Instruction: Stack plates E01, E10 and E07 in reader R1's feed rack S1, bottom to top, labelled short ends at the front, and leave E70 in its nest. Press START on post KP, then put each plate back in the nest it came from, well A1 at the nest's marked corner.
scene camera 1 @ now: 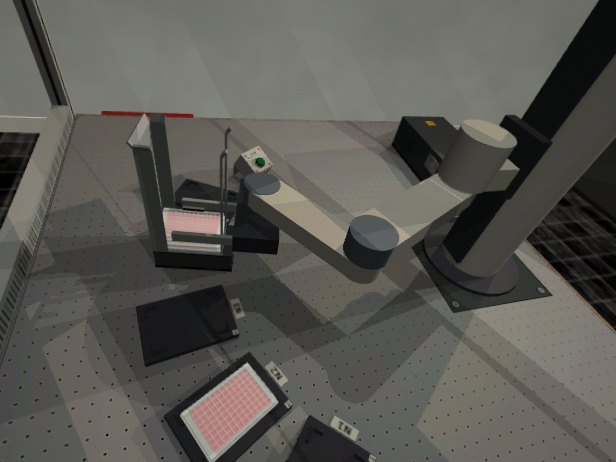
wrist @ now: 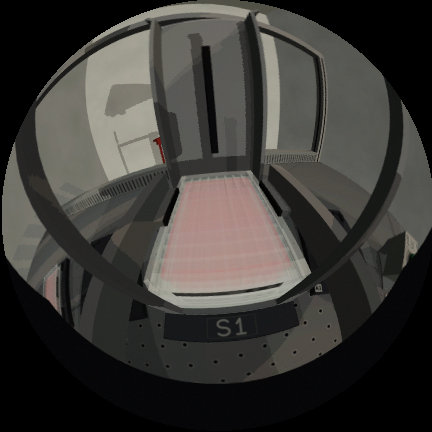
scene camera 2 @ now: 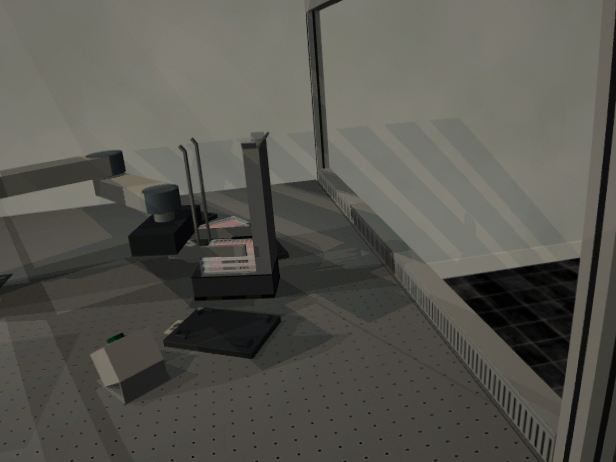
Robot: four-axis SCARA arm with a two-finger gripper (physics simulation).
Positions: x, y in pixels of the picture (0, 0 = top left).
Scene:
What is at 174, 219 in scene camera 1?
A plate E07.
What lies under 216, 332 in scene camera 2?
A nest N4.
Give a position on a nest N4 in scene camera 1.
203, 191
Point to a plate E07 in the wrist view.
223, 241

